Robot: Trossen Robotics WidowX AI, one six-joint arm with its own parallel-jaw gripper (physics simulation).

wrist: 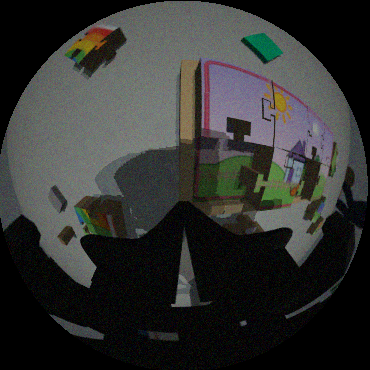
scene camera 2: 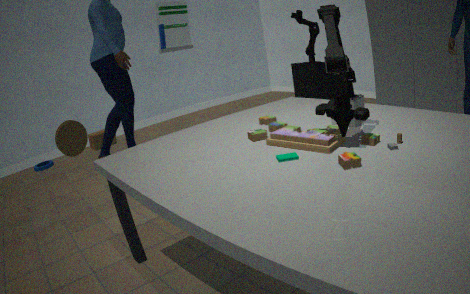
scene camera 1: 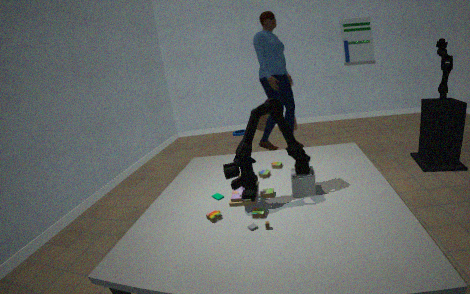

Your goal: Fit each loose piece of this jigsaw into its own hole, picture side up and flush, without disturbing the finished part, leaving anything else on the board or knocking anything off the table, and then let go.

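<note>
The jigsaw board (scene camera 1: 235,203) (scene camera 2: 298,144) (wrist: 188,103) lies mid-table. Its picture shows a purple sky, a sun, a house and a green hill, with dark gaps along the lower row. My gripper (scene camera 1: 249,195) (scene camera 2: 344,135) (wrist: 182,205) is shut and empty, its tip low at the board's near corner. A rainbow piece (scene camera 1: 214,215) (scene camera 2: 349,160) (wrist: 95,44) lies off to one side. Another rainbow piece (scene camera 1: 259,213) (scene camera 2: 370,139) (wrist: 98,217) lies close beside the gripper. Three more loose pieces (scene camera 1: 267,192) (scene camera 1: 264,173) (scene camera 1: 277,164) lie beyond the board towards the arm's base.
A flat green tile (scene camera 1: 217,196) (scene camera 2: 287,157) (wrist: 262,46) lies near the board. A small grey block (scene camera 1: 252,226) (wrist: 56,198) and a small brown block (scene camera 1: 267,225) (wrist: 66,234) lie near the second rainbow piece. The arm's grey base (scene camera 1: 303,185) stands nearby. A person (scene camera 1: 273,73) (scene camera 2: 108,73) walks behind the table.
</note>
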